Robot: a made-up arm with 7 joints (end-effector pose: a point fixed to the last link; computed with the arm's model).
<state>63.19 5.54 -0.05 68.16 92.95 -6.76 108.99</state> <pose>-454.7 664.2 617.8 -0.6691 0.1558 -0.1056 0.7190</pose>
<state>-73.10 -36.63 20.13 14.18 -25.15 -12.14 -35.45</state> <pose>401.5 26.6 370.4 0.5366 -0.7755 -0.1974 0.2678</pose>
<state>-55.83 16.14 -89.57 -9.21 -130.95 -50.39 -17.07</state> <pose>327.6 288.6 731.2 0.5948 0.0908 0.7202 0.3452</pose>
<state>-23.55 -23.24 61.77 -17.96 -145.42 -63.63 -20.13</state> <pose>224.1 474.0 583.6 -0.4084 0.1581 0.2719 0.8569</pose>
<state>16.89 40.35 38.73 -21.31 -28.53 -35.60 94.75</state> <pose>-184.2 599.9 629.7 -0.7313 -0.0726 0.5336 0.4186</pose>
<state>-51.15 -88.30 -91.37 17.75 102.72 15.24 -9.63</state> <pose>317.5 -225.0 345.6 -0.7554 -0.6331 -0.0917 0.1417</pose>
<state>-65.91 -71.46 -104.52 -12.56 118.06 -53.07 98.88</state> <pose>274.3 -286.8 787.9 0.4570 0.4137 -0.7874 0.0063</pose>
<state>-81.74 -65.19 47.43 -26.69 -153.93 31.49 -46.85</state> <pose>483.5 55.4 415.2 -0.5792 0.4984 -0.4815 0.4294</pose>
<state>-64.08 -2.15 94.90 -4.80 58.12 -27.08 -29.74</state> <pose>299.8 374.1 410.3 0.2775 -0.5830 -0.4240 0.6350</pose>
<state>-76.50 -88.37 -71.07 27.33 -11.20 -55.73 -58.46</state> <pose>132.9 -376.2 348.5 -0.0692 -0.6351 0.1312 0.7580</pose>
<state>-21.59 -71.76 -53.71 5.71 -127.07 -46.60 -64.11</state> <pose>511.2 241.2 391.8 -0.7811 0.3931 -0.4495 0.1824</pose>
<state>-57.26 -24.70 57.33 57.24 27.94 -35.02 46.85</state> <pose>463.6 380.4 429.4 0.5810 -0.7763 -0.2399 0.0471</pose>
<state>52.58 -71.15 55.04 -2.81 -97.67 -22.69 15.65</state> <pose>-268.4 524.3 562.8 -0.3308 -0.2278 0.9060 0.1336</pose>
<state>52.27 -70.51 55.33 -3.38 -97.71 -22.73 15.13</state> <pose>-268.6 524.7 564.3 -0.3374 -0.2250 0.9036 0.1381</pose>
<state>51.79 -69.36 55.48 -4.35 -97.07 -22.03 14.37</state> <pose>-270.2 525.5 566.2 -0.3536 -0.2252 0.8974 0.1379</pose>
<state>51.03 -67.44 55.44 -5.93 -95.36 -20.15 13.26</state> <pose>-273.7 526.6 568.7 -0.3836 -0.2299 0.8849 0.1300</pose>
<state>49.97 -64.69 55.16 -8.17 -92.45 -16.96 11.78</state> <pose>-278.9 528.3 570.9 -0.4274 -0.2381 0.8648 0.1130</pose>
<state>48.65 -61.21 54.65 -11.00 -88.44 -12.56 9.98</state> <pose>-285.3 530.3 571.5 -0.4809 -0.2476 0.8366 0.0865</pose>
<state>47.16 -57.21 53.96 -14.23 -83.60 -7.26 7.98</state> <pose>-291.5 532.5 569.8 -0.5374 -0.2558 0.8019 0.0516</pose>
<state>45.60 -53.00 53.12 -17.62 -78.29 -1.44 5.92</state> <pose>-296.0 534.6 566.0 -0.5903 -0.2608 0.7638 0.0109</pose>
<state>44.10 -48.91 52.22 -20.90 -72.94 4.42 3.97</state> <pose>-298.2 536.3 561.1 0.6340 0.2621 -0.7268 0.0319</pose>
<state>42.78 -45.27 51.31 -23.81 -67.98 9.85 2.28</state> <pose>-298.1 537.4 556.4 0.6664 0.2607 -0.6948 0.0726</pose>
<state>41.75 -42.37 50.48 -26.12 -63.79 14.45 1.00</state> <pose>-296.6 538.0 552.9 0.6871 0.2584 -0.6705 0.1078</pose>
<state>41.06 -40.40 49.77 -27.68 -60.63 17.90 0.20</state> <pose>-294.5 538.2 550.8 0.6982 0.2563 -0.6546 0.1350</pose>
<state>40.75 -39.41 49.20 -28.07 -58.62 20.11 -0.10</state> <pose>-293.0 537.6 549.8 0.7025 0.2580 -0.6448 0.1556</pose>
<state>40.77 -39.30 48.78 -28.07 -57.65 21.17 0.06</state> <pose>-292.1 537.3 549.9 0.7012 0.2594 -0.6428 0.1671</pose>
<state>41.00 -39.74 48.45 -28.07 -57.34 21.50 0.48</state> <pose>-291.5 537.4 550.6 0.6968 0.2594 -0.6463 0.1716</pose>
